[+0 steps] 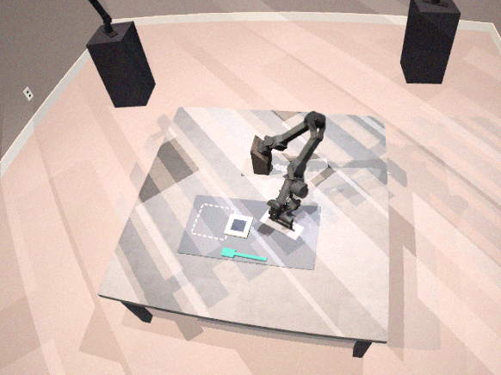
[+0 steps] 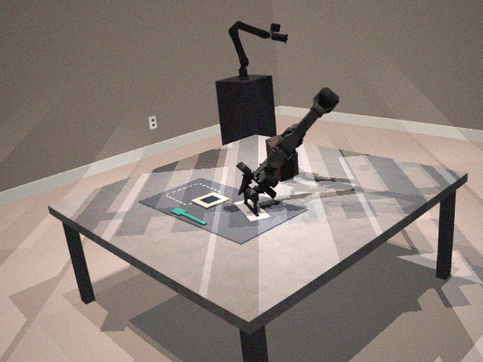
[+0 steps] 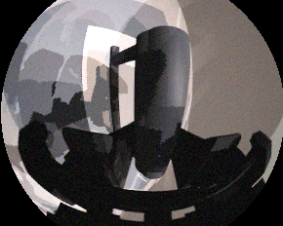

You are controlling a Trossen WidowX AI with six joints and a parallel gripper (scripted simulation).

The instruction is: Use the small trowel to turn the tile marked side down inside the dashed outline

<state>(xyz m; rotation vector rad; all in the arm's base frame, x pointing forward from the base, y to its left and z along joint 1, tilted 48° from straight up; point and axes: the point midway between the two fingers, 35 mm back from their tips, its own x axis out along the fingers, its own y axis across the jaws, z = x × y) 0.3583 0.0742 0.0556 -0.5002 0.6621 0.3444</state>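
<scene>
My gripper tip is 120 mm to the left of the grey mat, 70 mm above it and 20 mm short of it. From my gripper tip the other things lie so: teal trowel (160 mm ahead, 150 mm to the right, 50 mm below); then tile (170 mm to the right, 40 mm below).
</scene>
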